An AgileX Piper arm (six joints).
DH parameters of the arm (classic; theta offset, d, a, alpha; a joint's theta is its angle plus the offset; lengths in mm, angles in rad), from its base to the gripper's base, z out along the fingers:
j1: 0 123 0 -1.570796
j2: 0.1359 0 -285.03 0
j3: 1.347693 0 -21.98 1.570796
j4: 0 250.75 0 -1.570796
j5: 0 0 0 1.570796
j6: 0 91 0 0
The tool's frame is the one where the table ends.
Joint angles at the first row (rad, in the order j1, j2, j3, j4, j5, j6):
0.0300 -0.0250 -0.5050 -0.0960 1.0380 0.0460
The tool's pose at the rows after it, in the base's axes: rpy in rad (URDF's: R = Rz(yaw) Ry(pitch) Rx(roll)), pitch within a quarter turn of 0, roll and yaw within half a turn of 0; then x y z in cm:
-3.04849 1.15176 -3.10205 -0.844 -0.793 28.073
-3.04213 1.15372 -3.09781 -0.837 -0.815 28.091
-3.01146 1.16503 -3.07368 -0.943 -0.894 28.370
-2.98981 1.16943 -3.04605 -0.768 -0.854 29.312
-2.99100 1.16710 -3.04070 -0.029 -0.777 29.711
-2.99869 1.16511 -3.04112 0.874 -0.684 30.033
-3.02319 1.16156 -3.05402 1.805 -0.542 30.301
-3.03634 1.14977 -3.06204 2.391 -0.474 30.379
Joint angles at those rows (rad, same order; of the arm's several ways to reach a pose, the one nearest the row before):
0.0300 -0.0250 -0.5050 -0.0980 1.0380 0.0460
0.0300 -0.0250 -0.5050 -0.1010 1.0360 0.0460
0.0299 -0.0250 -0.5140 -0.1110 1.0330 0.0420
0.0300 0.0080 -0.5450 -0.1070 1.0250 0.0300
0.0300 0.0470 -0.5490 -0.1020 0.9920 0.0280
0.0300 0.0900 -0.5490 -0.0960 0.9510 0.0280
0.0300 0.1340 -0.5490 -0.0830 0.9110 0.0280
0.0300 0.1630 -0.5490 -0.0770 0.8940 0.0280

